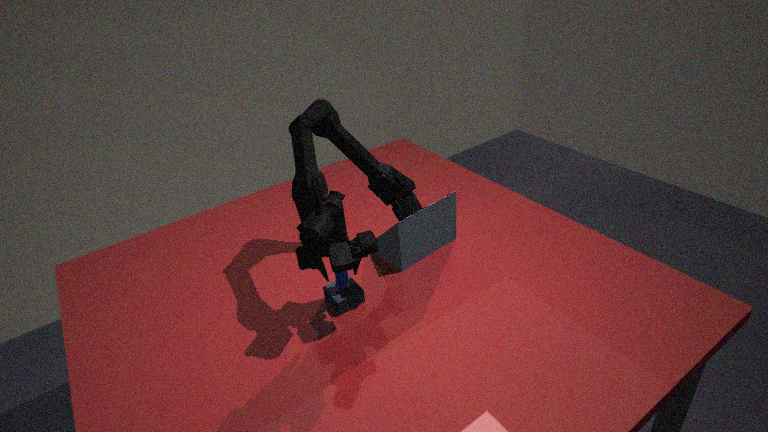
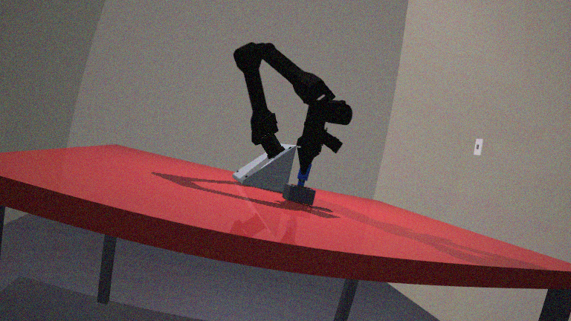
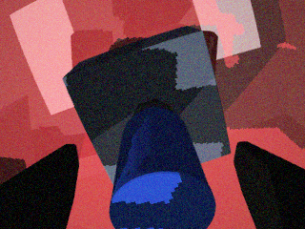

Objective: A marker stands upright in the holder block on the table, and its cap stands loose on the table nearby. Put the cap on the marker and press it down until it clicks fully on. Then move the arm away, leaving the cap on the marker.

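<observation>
Right now my gripper tip is 1 cm below the blue marker cap. Also, from my gripper tip: holder block 6 cm below.
</observation>
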